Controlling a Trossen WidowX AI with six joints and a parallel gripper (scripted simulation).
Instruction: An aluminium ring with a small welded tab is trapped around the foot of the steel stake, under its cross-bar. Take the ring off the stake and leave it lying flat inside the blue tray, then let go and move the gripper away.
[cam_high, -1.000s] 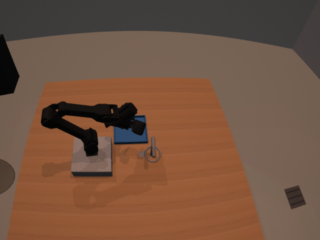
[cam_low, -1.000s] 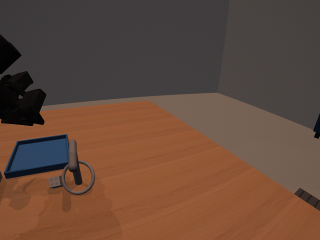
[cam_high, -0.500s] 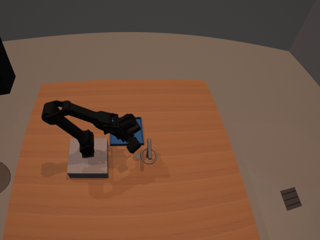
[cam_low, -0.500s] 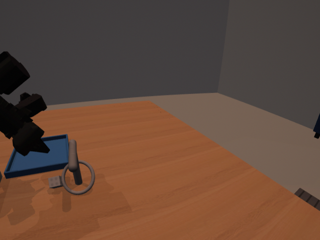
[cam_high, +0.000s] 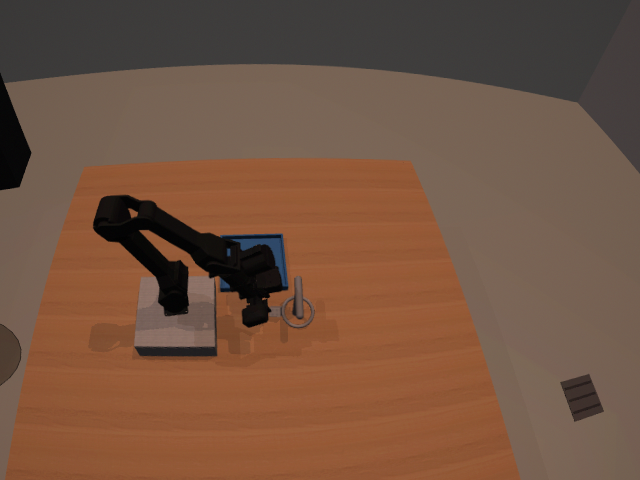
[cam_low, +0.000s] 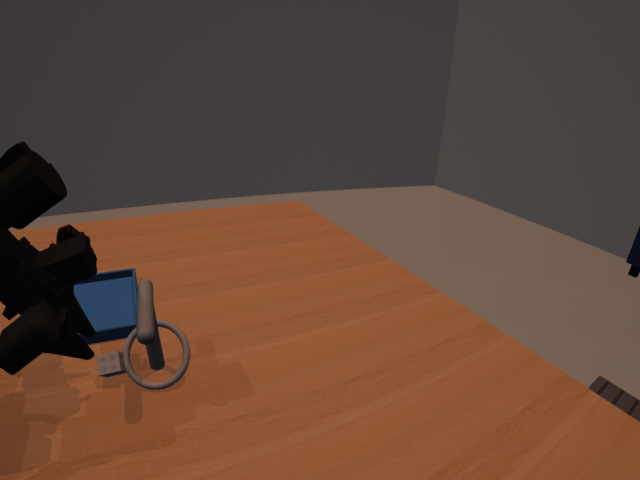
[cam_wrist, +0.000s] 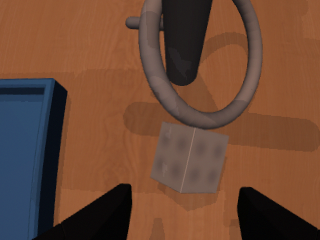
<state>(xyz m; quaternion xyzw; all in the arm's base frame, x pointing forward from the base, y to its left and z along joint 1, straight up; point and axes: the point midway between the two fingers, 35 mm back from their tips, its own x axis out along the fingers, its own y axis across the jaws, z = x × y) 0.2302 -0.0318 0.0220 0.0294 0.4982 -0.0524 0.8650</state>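
Now: the aluminium ring 6 cm ahead of my gripper tip, 2 cm to the right of it and 2 cm below it. From my gripper tip the other things lie so: blue tray (18 cm to the left, 4 cm below, 1 cm behind).
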